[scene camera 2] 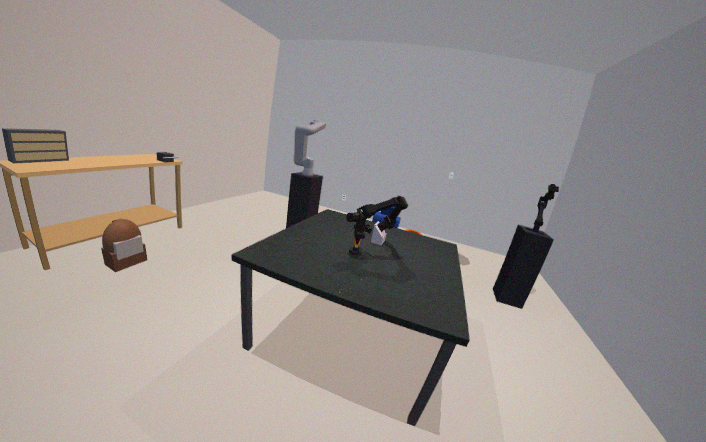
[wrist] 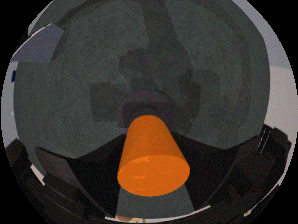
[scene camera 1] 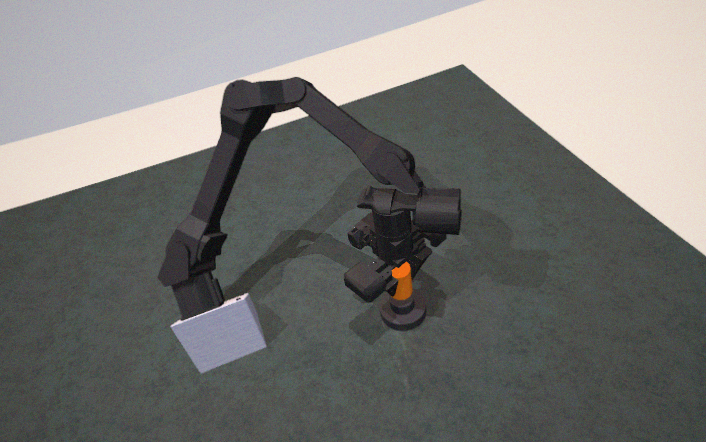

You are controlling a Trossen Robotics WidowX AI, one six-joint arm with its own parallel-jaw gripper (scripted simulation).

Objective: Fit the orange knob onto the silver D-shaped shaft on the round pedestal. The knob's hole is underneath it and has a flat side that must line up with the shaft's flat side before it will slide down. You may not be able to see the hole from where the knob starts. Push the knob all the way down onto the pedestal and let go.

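My gripper, at (scene camera 1: 400, 287) and (wrist: 148, 137), is holding an orange knob (wrist: 151, 164). There's a dark round pedestal here too, at (scene camera 1: 400, 315) and (wrist: 145, 102).
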